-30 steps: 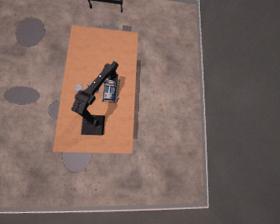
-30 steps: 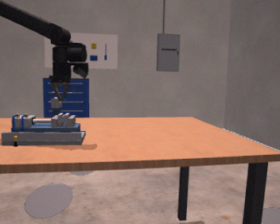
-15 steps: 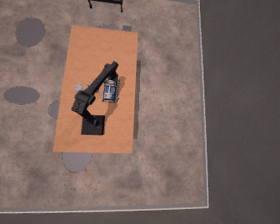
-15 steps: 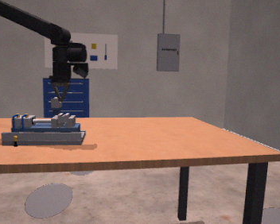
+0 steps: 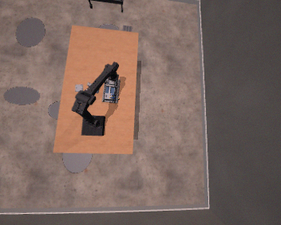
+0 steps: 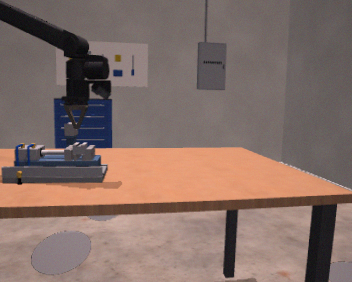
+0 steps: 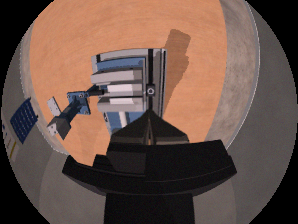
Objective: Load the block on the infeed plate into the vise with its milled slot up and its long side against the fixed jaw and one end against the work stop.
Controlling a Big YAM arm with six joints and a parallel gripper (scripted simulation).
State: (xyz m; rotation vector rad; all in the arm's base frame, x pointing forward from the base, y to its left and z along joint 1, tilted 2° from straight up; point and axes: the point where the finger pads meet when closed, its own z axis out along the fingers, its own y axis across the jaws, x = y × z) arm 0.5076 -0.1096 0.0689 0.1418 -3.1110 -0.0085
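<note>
My hand is 7 cm above the grey part and 4 cm to the right of it. Round my hand: vise 13 cm below, 7 cm behind, 6 cm to the left.
</note>
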